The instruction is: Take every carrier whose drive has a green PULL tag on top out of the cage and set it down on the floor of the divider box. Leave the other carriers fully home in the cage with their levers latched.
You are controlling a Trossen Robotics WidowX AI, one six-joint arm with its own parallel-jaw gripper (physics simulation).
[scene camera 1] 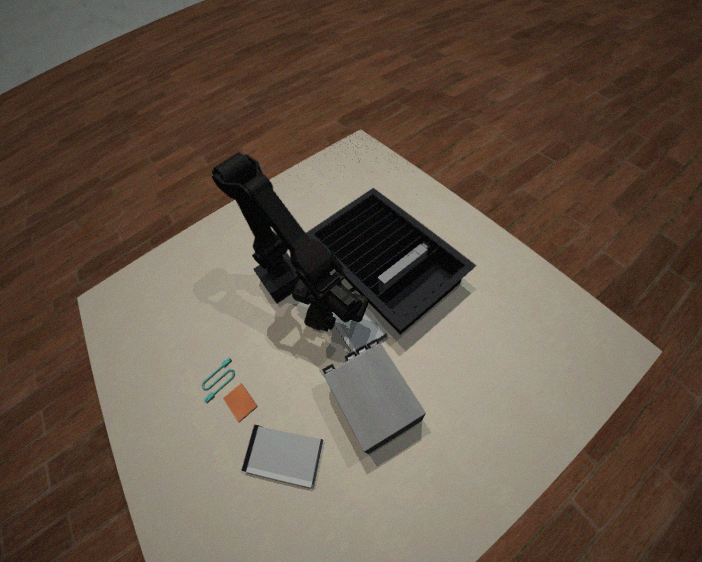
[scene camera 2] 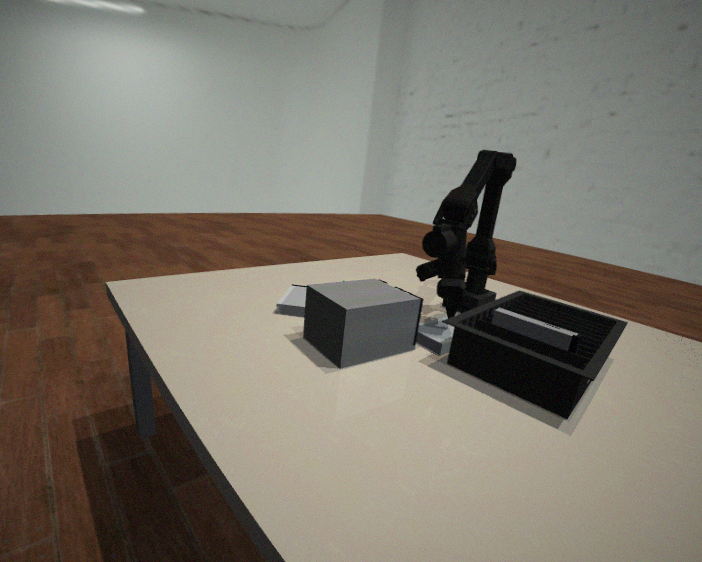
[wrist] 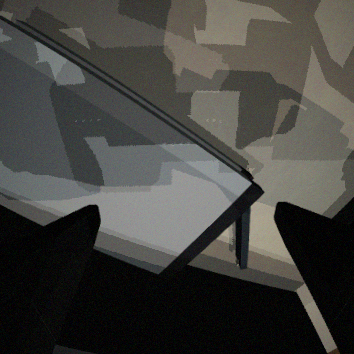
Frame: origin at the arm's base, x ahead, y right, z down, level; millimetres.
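Seen in the pictures: gripper, fingertip midpoint: (scene camera 2: 451, 312) (wrist: 188, 211); arm's base, link origin: (scene camera 1: 277, 267) (scene camera 2: 474, 289).
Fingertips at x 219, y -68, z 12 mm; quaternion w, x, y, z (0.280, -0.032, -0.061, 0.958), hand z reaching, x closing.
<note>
Offsets run from my fingertips to a thing's middle. "pt": to the spot under its first point.
The grey cage @[dx +247, dy +57, dz -1 mm] (scene camera 1: 377, 398) (scene camera 2: 380, 327) stands on the table, with several dark levers at its front. A flat grey carrier @[dx +15, dy -27, dz +36 mm] (scene camera 1: 371, 336) (scene camera 2: 434, 339) (wrist: 135, 175) lies on the table between the cage and the black divider box @[dx -51, dy -208, dz +18 mm] (scene camera 1: 421, 228) (scene camera 2: 509, 371). In the wrist view a dark lever @[dx -68, dy -17, dz +36 mm] (wrist: 243, 237) sticks out from its end; no green tag shows on it. Another pale carrier @[dx +28, dy -214, dz -10 mm] (scene camera 1: 403, 264) (scene camera 2: 535, 329) stands on edge in the divider box. My gripper (wrist: 188, 211) is open and empty, low over the flat carrier, its fingers apart on either side of the carrier's dark end corner. The cage's inside is hidden.
A flat silver unit with a dark edge @[dx +225, dy +307, dz +36 mm] (scene camera 1: 283, 456) (scene camera 2: 291, 299) lies on the table beside the cage. An orange square @[pt dx +51, dy +343, dz +44 mm] (scene camera 1: 240, 402) and a teal cable @[dx -43, dy +372, dz +44 mm] (scene camera 1: 217, 379) lie farther left. The divider box's rim stands close to the arm.
</note>
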